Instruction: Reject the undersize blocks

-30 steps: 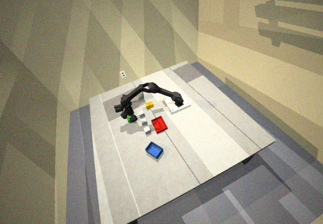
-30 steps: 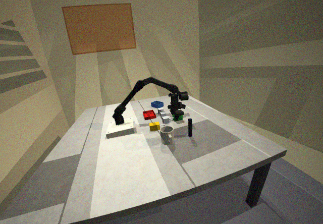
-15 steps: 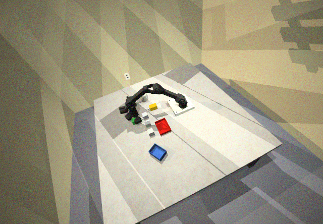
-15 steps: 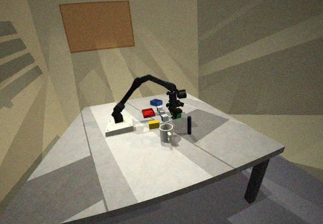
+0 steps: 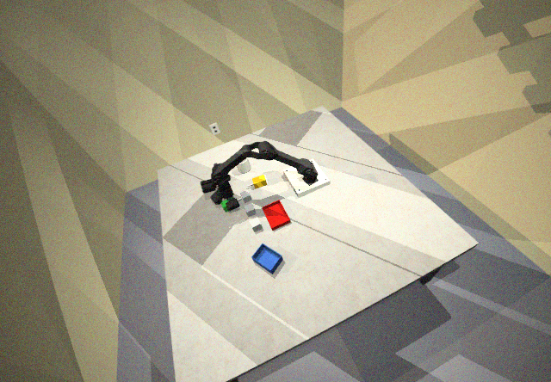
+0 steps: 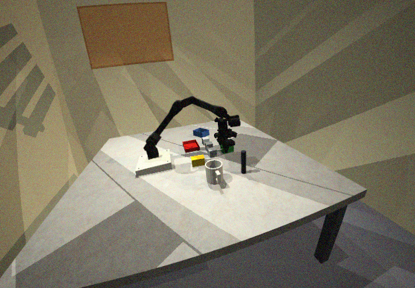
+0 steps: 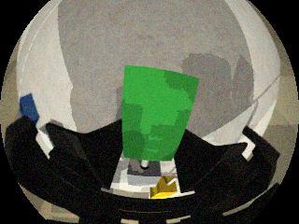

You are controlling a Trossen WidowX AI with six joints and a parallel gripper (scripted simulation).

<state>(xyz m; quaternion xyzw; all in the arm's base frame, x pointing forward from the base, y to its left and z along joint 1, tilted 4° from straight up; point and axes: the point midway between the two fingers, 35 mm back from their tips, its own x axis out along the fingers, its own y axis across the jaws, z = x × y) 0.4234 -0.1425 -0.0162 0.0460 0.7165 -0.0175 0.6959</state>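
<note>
The green GO gauge is 2 cm above my gripper tip and 1 cm behind it. Round my gripper tip: black cylinder (24 cm to the right, 5 cm above, 3 cm behind); then yellow block (17 cm behind, 5 cm to the right, 1 cm above); then steel block (10 cm to the left, 6 cm behind, 1 cm above).
</note>
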